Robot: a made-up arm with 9 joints. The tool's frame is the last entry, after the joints. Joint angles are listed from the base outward. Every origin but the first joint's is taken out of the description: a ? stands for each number. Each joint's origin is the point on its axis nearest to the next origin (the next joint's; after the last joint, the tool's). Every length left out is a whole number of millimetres.
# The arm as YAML. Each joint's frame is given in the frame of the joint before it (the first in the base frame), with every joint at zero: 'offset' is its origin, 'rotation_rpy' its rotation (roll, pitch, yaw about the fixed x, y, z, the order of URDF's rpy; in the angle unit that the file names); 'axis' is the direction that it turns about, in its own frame. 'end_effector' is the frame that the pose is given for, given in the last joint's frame.
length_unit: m
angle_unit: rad
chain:
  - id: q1
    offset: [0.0, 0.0, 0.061]
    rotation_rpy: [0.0, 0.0, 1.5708]
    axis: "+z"
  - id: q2
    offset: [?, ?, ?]
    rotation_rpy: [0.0, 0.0, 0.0]
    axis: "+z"
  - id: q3
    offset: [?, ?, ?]
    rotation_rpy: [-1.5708, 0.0, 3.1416]
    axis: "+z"
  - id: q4
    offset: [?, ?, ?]
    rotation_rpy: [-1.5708, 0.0, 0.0]
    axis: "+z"
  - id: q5
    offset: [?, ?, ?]
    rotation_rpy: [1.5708, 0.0, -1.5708]
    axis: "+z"
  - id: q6
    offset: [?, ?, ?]
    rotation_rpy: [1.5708, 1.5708, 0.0]
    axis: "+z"
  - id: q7
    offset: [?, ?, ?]
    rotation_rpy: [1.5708, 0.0, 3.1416]
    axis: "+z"
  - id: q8
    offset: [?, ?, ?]
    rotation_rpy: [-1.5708, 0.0, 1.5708]
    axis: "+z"
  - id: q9
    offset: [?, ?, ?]
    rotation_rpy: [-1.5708, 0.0, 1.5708]
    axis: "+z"
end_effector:
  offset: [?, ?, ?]
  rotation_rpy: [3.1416, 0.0, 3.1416]
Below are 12 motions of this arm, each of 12 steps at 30 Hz.
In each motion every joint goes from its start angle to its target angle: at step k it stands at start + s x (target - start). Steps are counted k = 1, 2, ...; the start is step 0. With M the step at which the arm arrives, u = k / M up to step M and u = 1 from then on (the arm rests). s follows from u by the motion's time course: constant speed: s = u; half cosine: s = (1 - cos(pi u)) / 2; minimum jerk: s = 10 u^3 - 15 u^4 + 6 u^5.
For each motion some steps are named. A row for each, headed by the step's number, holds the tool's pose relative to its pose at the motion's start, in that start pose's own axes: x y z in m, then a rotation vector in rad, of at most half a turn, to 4 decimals.
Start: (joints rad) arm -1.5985 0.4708 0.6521 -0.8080 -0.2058 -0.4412 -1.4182 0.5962 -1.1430
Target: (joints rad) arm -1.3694 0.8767 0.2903 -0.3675 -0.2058 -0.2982 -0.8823 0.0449 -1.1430
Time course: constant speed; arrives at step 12
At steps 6, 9, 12:
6: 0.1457 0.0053 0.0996 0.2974 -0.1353 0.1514
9: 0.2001 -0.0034 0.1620 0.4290 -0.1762 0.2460
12: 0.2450 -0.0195 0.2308 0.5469 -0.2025 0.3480

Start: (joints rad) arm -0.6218 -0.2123 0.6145 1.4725 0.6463 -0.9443 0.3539 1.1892 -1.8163
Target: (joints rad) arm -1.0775 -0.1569 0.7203 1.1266 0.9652 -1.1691 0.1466 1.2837 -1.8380
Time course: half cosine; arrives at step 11
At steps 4, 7, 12:
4: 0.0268 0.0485 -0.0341 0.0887 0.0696 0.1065
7: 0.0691 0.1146 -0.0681 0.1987 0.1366 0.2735
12: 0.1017 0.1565 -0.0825 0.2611 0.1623 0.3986

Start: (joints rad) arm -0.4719 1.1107 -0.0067 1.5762 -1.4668 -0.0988 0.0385 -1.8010 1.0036
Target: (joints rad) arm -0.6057 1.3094 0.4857 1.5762 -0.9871 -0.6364 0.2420 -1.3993 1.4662
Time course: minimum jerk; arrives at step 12
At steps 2, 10, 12:
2: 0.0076 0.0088 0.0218 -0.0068 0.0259 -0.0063
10: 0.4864 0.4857 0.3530 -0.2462 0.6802 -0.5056
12: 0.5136 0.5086 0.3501 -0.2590 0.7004 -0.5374

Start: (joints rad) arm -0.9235 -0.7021 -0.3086 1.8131 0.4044 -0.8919 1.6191 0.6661 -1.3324
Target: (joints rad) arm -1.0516 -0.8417 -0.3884 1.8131 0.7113 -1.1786 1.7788 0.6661 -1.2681
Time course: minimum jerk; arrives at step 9
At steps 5, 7, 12:
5: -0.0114 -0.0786 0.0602 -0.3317 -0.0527 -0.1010
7: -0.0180 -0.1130 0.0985 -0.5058 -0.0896 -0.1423
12: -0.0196 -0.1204 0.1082 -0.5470 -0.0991 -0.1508

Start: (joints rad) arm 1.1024 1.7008 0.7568 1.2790 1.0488 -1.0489 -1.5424 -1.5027 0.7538
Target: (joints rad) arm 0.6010 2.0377 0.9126 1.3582 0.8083 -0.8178 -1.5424 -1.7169 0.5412
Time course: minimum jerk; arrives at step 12
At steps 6, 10, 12:
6: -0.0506 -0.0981 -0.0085 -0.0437 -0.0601 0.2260
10: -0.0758 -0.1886 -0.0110 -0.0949 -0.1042 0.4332
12: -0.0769 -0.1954 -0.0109 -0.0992 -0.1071 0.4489

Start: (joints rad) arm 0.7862 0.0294 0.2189 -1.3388 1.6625 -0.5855 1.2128 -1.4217 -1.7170
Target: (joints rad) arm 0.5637 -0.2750 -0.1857 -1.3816 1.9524 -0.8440 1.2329 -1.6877 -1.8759
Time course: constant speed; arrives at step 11
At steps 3, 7, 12:
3: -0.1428 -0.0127 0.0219 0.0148 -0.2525 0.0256
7: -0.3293 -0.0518 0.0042 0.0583 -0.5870 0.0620
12: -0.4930 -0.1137 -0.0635 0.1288 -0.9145 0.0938

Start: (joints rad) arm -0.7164 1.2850 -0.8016 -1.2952 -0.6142 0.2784 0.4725 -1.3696 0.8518
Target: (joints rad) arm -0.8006 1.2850 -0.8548 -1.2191 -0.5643 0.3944 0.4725 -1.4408 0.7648
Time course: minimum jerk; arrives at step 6
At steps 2, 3, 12:
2: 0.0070 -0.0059 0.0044 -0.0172 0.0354 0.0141
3: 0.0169 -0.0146 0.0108 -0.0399 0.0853 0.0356
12: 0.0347 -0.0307 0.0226 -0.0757 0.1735 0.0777

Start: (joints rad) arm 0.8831 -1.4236 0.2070 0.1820 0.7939 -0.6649 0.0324 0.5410 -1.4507
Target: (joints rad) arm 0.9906 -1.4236 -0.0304 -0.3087 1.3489 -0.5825 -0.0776 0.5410 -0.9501
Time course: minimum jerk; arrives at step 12
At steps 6, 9, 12:
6: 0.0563 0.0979 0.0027 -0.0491 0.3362 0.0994
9: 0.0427 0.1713 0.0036 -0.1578 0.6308 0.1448
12: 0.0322 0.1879 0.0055 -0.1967 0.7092 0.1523

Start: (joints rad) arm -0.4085 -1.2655 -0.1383 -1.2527 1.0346 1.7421 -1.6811 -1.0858 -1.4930
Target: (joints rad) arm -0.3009 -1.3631 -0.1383 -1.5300 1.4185 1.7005 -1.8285 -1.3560 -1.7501
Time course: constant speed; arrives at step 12
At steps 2, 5, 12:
2: 0.0170 -0.0239 0.0057 0.0250 0.0067 0.0963
5: 0.0478 -0.0561 0.0124 0.0661 0.0224 0.2415
12: 0.1392 -0.1080 0.0155 0.1810 0.0848 0.5785

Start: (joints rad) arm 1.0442 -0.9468 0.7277 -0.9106 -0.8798 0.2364 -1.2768 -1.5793 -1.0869
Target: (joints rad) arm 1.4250 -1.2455 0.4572 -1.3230 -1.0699 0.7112 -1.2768 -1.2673 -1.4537
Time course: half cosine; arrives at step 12
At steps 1, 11, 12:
1: -0.0001 0.0014 0.0001 -0.0193 -0.0054 0.0112
11: 0.0372 0.0881 0.0866 -1.0803 -0.2380 0.6991
12: 0.0380 0.0909 0.0890 -1.0985 -0.2415 0.7111

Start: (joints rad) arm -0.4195 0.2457 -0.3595 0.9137 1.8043 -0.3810 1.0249 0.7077 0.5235
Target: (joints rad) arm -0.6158 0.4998 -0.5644 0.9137 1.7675 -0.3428 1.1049 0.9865 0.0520
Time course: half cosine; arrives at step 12
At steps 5, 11, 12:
5: -0.0079 -0.0342 0.0394 0.1354 -0.1219 0.1782
11: 0.0088 -0.0821 0.0814 0.3150 -0.3674 0.4559
12: 0.0098 -0.0831 0.0823 0.3192 -0.3750 0.4632

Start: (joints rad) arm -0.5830 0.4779 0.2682 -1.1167 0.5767 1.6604 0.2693 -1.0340 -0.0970
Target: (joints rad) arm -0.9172 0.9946 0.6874 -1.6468 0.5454 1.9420 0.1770 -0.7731 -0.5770
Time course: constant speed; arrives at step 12
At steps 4, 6, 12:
4: -0.0204 -0.0711 -0.0367 -0.3127 0.1370 0.1917
6: -0.0273 -0.1091 -0.0364 -0.4555 0.2282 0.2930
12: -0.0177 -0.1984 0.0269 -0.8105 0.5925 0.6033

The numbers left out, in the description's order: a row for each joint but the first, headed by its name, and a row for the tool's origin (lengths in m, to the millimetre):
q2: 0.126 -0.054 0.0
q3: -0.075 -0.114 0.0
q4: -0.02 -0.008 0.0
q5: 0.299 -0.027 0.0
q6: 0.196 -0.134 0.0
q7: 0.091 0.225 0.0
q8: 0.468 -0.049 0.0
q9: -0.053 -0.05 0.0
tool: 0.384 0.049 0.0

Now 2 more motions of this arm.
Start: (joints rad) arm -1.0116 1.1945 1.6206 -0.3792 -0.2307 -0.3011 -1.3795 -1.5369 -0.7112
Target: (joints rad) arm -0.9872 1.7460 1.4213 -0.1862 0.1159 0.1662 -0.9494 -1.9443 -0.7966
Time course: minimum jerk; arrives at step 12
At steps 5, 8, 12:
5: 0.0861 0.0796 -0.0203 -0.1611 0.3254 0.0836
8: 0.1955 0.1741 -0.0836 -0.3402 0.8140 0.1736
12: 0.2445 0.2136 -0.1277 -0.4115 1.0702 0.2013

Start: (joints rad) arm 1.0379 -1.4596 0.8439 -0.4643 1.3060 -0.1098 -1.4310 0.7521 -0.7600
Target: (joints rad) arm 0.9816 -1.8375 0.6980 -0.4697 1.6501 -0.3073 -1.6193 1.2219 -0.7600
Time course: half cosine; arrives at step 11
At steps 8, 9, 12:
8: -0.0889 0.2841 0.0294 0.1128 -0.0634 0.0365
9: -0.0910 0.3175 0.0394 0.1290 -0.0824 0.0379
12: -0.0912 0.3459 0.0488 0.1432 -0.1006 0.0383

